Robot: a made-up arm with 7 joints.
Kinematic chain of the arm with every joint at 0, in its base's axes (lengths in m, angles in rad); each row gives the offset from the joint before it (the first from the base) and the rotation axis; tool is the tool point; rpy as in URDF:
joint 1: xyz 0 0 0.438 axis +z
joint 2: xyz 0 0 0 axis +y
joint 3: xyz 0 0 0.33 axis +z
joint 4: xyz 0.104 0 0 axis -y
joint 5: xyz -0.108 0 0.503 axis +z
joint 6: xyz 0 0 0 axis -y
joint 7: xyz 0.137 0 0 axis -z
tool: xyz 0 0 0 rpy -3.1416 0 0
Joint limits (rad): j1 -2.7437..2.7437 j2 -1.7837..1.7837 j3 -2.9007..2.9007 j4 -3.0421..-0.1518 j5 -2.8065..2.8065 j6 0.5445..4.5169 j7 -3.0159..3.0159
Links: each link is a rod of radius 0.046 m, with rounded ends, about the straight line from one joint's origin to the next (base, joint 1, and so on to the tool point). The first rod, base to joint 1, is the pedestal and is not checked.
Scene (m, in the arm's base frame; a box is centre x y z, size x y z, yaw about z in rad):
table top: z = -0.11
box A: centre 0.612 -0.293 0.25 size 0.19 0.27 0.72 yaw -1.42
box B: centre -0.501 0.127 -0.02 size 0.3 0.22 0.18 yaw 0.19
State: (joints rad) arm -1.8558 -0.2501 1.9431 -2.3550 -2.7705 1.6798 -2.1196
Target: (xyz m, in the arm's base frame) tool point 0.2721 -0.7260 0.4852
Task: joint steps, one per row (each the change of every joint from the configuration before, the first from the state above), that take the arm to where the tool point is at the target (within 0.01 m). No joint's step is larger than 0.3 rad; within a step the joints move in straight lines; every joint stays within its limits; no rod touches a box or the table.
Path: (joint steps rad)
1: -0.0777 0.0331 0.0149 0.2456 -0.0120 -0.0856 -0.0743
2: -0.0776 0.0330 0.0149 0.2455 -0.0120 -0.0856 -0.0743
3: -0.0777 0.0331 0.0149 0.2456 -0.0120 -0.0856 -0.0744
4: -0.0499 0.2027 -0.2948 -0.1022 0.0141 0.0209 0.0744
5: -0.0499 0.2027 -0.2948 -0.1022 0.0140 0.0208 0.0743
6: -0.0498 0.2028 -0.2949 -0.1023 0.0141 0.0209 0.0743

